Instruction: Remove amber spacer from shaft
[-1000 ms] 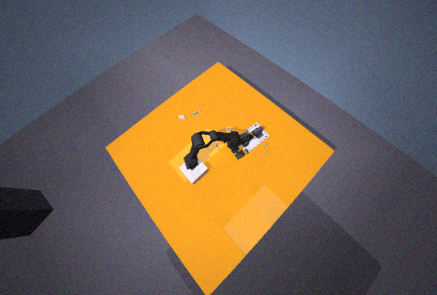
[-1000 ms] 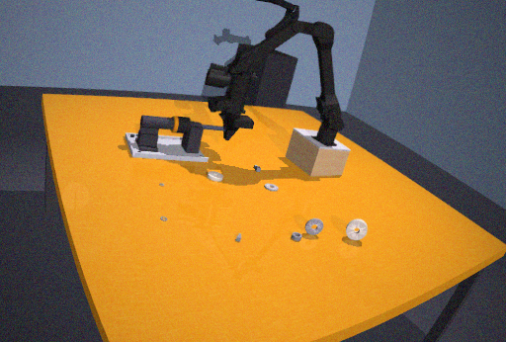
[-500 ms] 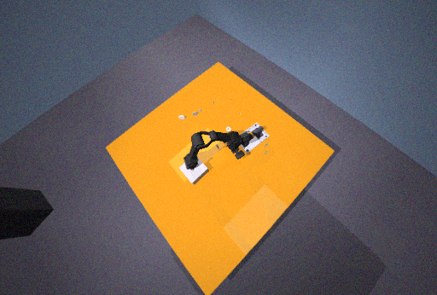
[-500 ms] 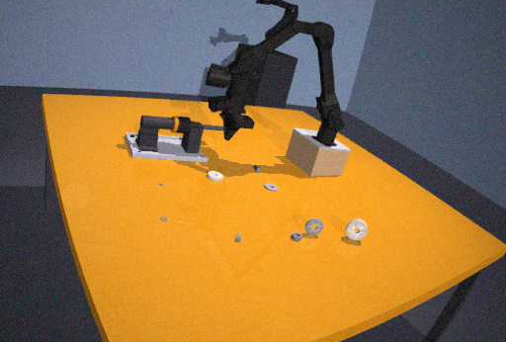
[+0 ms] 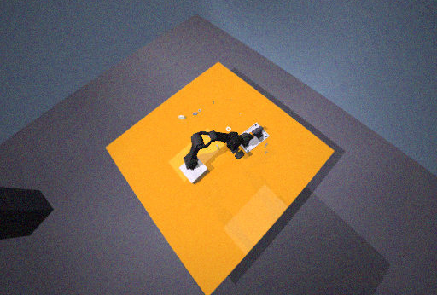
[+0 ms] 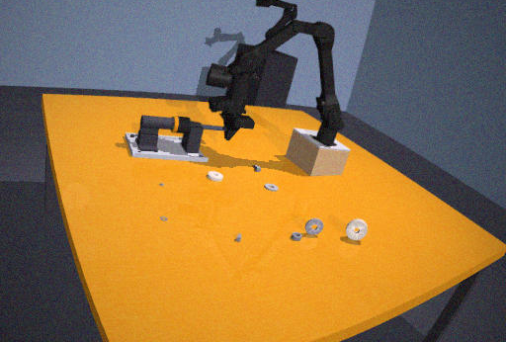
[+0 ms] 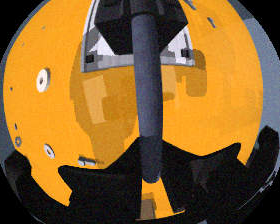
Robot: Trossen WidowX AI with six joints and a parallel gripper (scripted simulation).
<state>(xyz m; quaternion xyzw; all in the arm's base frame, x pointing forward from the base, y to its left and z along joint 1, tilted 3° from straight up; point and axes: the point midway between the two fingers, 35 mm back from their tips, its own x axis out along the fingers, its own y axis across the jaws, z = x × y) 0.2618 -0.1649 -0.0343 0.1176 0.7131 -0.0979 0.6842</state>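
Right now my gripper tip is 8 cm short of the dark shaft, 3 cm below it and 2 cm to the left of it. Round my gripper tip: grey ring 23 cm to the left, 4 cm below, 1 cm ahead; then amber spacer 17 cm ahead, 5 cm to the right, 3 cm above; then white ring 14 cm to the left, 14 cm ahead, 4 cm below.
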